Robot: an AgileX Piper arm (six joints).
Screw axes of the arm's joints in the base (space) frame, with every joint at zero. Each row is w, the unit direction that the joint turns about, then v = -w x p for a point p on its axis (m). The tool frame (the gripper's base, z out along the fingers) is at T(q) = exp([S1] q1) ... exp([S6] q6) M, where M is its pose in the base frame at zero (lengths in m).
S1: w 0 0 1 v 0.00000 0.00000 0.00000
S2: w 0 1 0 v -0.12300 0.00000 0.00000
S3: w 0 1 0 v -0.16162 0.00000 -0.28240
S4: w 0.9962 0 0.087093 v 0.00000 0.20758 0.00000
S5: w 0 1 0 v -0.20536 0.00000 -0.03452
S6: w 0.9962 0 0.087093 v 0.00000 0.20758 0.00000
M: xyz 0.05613 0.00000 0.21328 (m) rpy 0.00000 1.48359 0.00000 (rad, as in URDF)
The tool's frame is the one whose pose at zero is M.
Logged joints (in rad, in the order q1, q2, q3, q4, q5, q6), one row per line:
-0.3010, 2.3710, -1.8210, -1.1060, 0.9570, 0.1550
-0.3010, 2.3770, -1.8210, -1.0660, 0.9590, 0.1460
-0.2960, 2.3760, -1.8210, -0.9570, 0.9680, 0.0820
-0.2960, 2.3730, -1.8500, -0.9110, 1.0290, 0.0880
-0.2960, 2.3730, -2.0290, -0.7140, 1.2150, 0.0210
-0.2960, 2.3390, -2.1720, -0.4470, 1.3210, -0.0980
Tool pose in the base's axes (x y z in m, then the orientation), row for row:
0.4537, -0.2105, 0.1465, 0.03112, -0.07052, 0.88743, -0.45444
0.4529, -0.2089, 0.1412, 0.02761, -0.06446, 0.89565, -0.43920
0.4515, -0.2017, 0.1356, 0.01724, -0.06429, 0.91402, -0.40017
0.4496, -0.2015, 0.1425, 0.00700, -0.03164, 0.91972, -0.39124
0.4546, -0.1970, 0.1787, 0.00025, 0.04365, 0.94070, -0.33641
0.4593, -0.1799, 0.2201, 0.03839, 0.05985, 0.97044, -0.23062
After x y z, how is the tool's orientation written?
As a quaternion, w x y z.
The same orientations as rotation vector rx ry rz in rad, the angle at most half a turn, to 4 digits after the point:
-0.2173, 2.7340, -1.4001
-0.1990, 2.7654, -1.3560
-0.1998, 2.8404, -1.2436
-0.0990, 2.8766, -1.2237
0.1371, 2.9548, -1.0567
0.1836, 2.9764, -0.7073

